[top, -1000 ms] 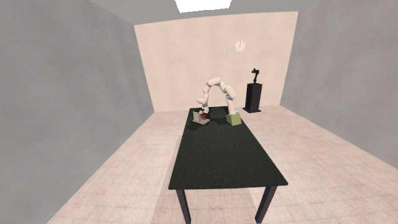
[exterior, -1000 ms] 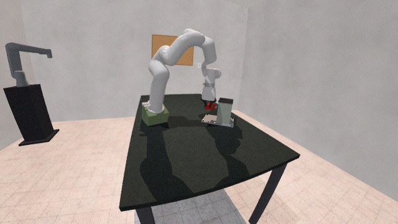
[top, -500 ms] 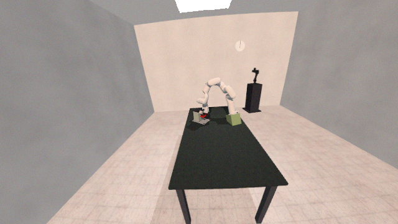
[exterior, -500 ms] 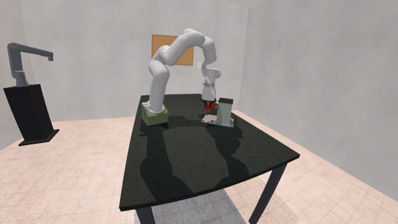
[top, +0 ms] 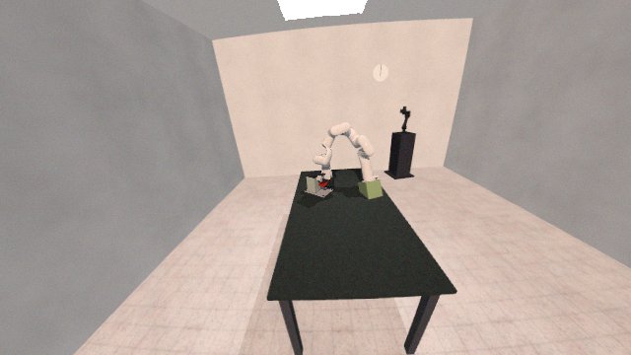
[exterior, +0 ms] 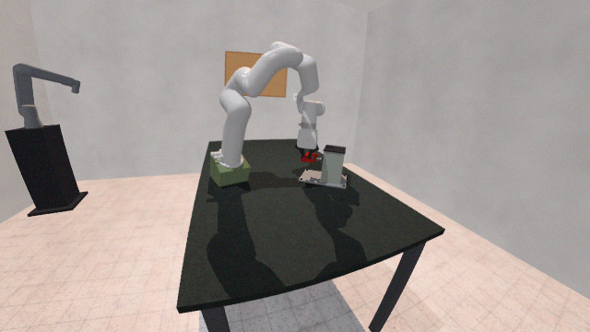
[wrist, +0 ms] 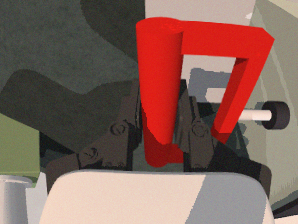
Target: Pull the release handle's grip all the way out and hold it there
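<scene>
Right now my hand is 100 mm above the light baseplate, 80 mm to the left of it and 70 mm short of it.
</scene>
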